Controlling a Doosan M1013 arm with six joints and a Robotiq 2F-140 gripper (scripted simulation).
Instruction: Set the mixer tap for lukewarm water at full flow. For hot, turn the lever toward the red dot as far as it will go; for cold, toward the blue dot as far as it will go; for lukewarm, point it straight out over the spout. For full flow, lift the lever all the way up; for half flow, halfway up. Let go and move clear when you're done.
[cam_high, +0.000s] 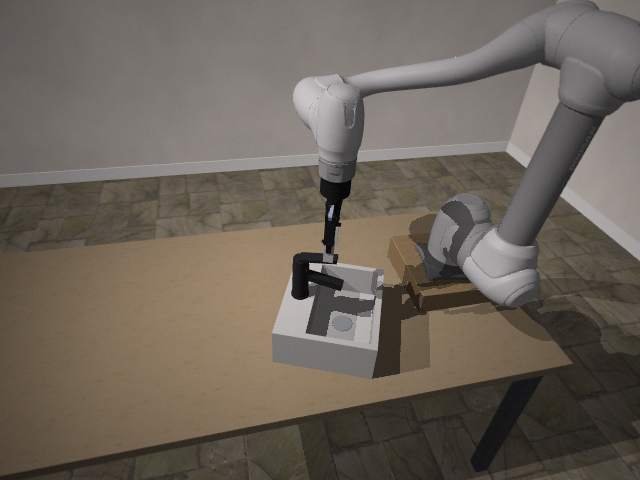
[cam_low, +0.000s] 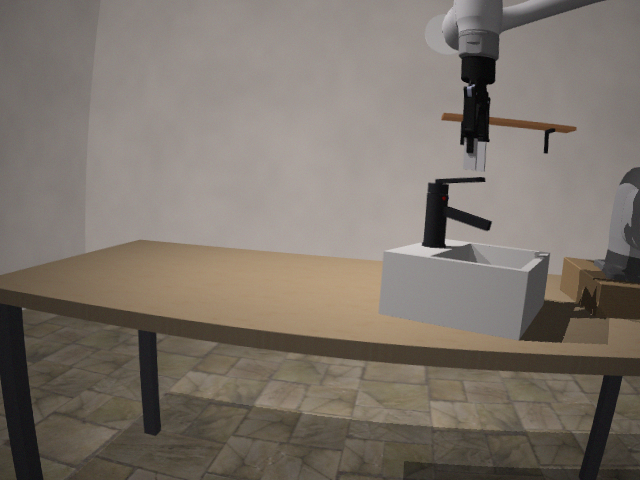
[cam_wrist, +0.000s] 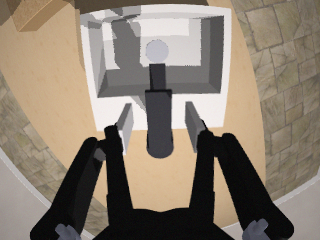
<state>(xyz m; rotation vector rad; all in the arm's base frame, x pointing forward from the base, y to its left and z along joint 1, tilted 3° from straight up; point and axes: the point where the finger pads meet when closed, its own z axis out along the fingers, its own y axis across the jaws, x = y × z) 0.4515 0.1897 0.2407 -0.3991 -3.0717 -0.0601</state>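
Right now my hand is 30 mm short of the lever, 10 mm to the left of it and 50 mm above it. The rest, counted from my hand: white sink basin: 40 mm behind, 10 mm to the left, 290 mm below; black mixer tap: 50 mm ahead, 10 mm to the right, 100 mm below.
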